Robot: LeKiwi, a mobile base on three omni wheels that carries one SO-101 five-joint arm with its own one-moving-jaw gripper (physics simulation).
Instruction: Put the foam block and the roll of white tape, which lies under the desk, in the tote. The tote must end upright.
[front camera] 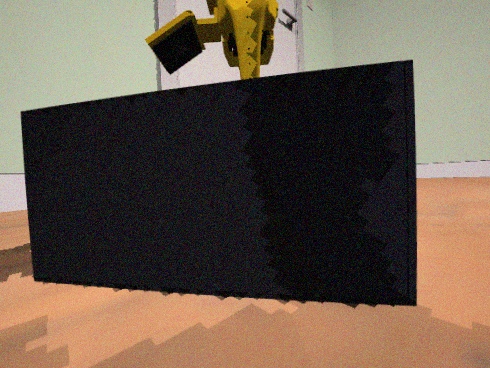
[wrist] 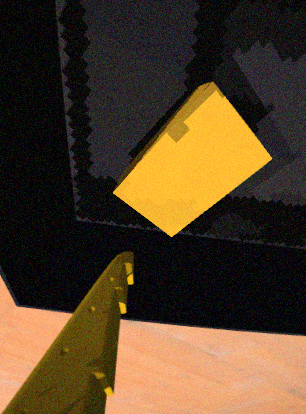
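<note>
The black tote stands upright on the floor, close in front of the base in the front view. The yellow foam block shows within the tote's opening in the wrist view, beyond the jaw and apart from it. Whether it rests on the tote's bottom is hard to tell. The tote's wall hides it in the front view. My gripper is open and empty, over the tote, with one notched jaw in the wrist view. Its tip is hidden behind the tote's wall in the front view. The white tape does not show in either view.
The wooden floor surrounds the tote, with shadows on it. Pale green walls and a white door stand behind. The tote blocks much of the front view.
</note>
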